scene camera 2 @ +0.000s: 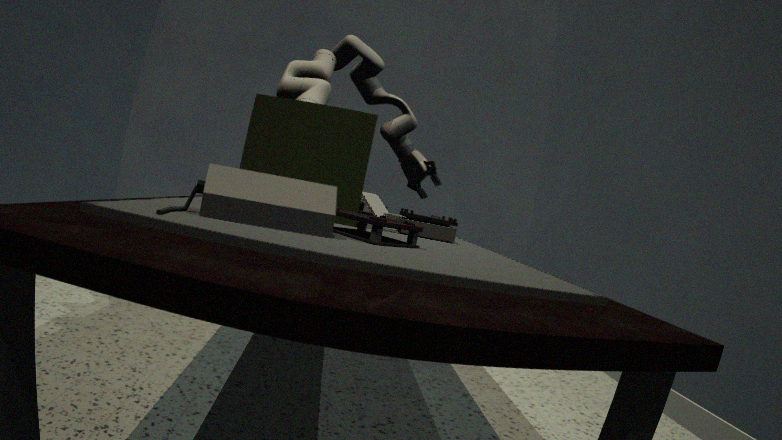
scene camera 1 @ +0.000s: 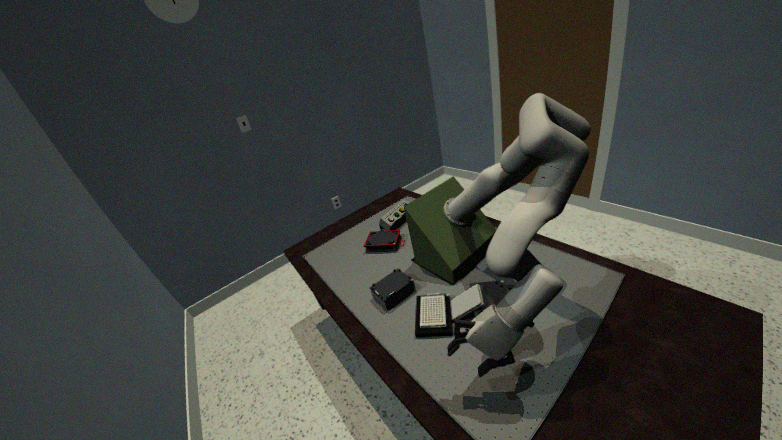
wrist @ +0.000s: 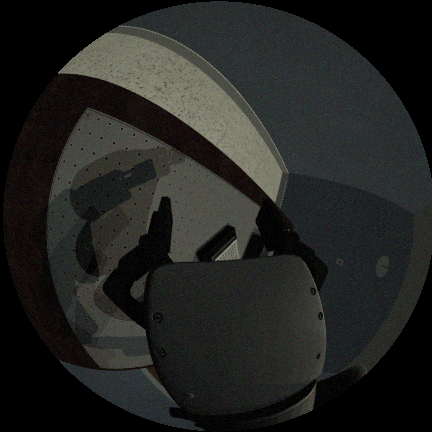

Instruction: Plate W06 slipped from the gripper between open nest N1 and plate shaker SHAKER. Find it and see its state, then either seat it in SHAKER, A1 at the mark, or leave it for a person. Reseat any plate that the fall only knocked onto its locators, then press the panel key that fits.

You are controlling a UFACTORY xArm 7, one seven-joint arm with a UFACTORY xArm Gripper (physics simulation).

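Where they show: gripper, fingertip midpoint: (scene camera 2: 431,191) (scene camera 1: 464,362) (wrist: 217,208); arm's base at its link origin: (scene camera 2: 295,143) (scene camera 1: 457,212).
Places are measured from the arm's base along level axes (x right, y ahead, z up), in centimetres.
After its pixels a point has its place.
Note:
A pale plate (scene camera 1: 468,302) @[x -29.7, y 24.1, z -12.0 cm] (scene camera 2: 374,204) @[x -27.3, y 23.1, z -12.5 cm] sits tilted beside a black nest (scene camera 1: 433,332) @[x -28.5, y 38.7, z -16.0 cm] (wrist: 216,241) @[x -29.1, y 38.3, z -16.3 cm]; its label cannot be read, and what lies under it is partly hidden. A pale welled plate (scene camera 1: 433,310) @[x -22.8, y 33.8, z -14.2 cm] (wrist: 229,251) @[x -25.2, y 37.1, z -14.2 cm] lies in that nest and looks flat in scene camera 1. A dark block with corner posts (scene camera 1: 392,288) @[x -5.5, y 39.5, z -12.6 cm] (scene camera 2: 437,232) @[x 1.7, y 41.2, z -16.0 cm] (wrist: 254,246) @[x -8.3, y 40.8, z -15.4 cm], which looks like the shaker, stands on the nest's other side with no plate on top. My gripper (scene camera 1: 468,359) @[x -47.2, y 42.4, z -4.1 cm] (scene camera 2: 430,188) @[x -47.2, y 42.4, z -4.1 cm] (wrist: 217,208) @[x -47.2, y 42.4, z -4.1 cm] is open and empty, above the mat on the near side of the plates.
A red-edged stand (scene camera 1: 382,239) @[x 27.4, y 25.4, z -14.1 cm] (scene camera 2: 377,221) @[x 38.6, y 26.3, z -14.1 cm] is further back, near the key panel (scene camera 1: 394,215) @[x 37.8, y 10.4, z -11.6 cm] (scene camera 2: 267,199) @[x 45.3, y 8.8, z -13.7 cm]. The green pedestal (scene camera 1: 445,240) @[x -6.4, y 12.9, z -4.5 cm] (scene camera 2: 308,145) @[x 9.3, y 5.7, z -0.9 cm] carries the arm beside the tilted plate. A dark bent object (scene camera 2: 191,198) @[x 46.6, y -4.4, z -15.9 cm] shows by the panel in scene camera 2.

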